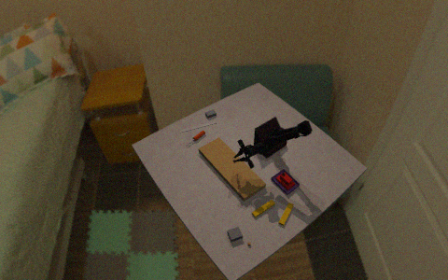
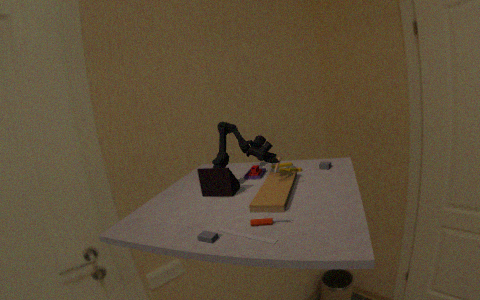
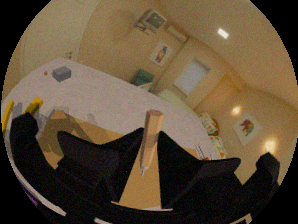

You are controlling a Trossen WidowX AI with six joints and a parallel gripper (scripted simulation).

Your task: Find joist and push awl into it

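Now: gripper tip 2 cm past the awl, 1 cm to the left of it and 4 cm above it. Also, from my gripper tip: purple tray (20 cm behind, 29 cm to the left, 16 cm below); orange-handled tool (43 cm to the right, 16 cm below); red stud finder (21 cm behind, 27 cm to the left, 12 cm below).
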